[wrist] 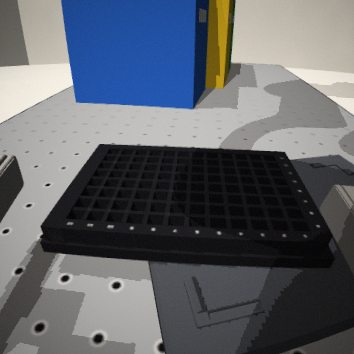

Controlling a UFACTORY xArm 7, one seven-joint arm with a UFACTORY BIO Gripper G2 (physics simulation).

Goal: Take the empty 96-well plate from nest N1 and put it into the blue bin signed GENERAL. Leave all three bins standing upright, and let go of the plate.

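Frame: origin at the arm's base, x ahead, y left, z up, level; centimetres.
Where they show: hand, tool point: point(180, 218).
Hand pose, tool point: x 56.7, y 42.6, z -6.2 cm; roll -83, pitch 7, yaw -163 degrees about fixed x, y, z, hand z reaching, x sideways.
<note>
Each offset is from my tool point to the centre of the thing. "*": to the spot under its first point. Level surfaces: height alone.
A black 96-well plate {dz -1.1, dx +0.5, dy -3.6 cm} point(185, 192) lies across the middle of the wrist view. Its wells look empty. It overlaps the dark grey nest base {dz -2.4, dx -5.3, dy -4.3 cm} point(230, 285) and reaches out past the nest's left edge over the perforated table. A raised corner bracket of the nest shows in front of the plate and another behind its right end. My gripper point(175, 200) is open wide and empty, one finger beyond each short end of the plate. The blue bin {dz +5.8, dx +14.0, dy -30.4 cm} point(130, 55) stands upright behind the plate; its top is cut off and its sign is not readable.
A yellow bin {dz +5.8, dx +11.8, dy -43.8 cm} point(217, 45) stands behind the blue bin at its right, with a thin strip of a green bin {* dz +9.5, dx +3.8, dy -56.0 cm} point(233, 11) beyond it. The perforated grey table {dz -3.1 cm} point(165, 122) stretches between plate and bins. Curved shadows fall across its right side.
</note>
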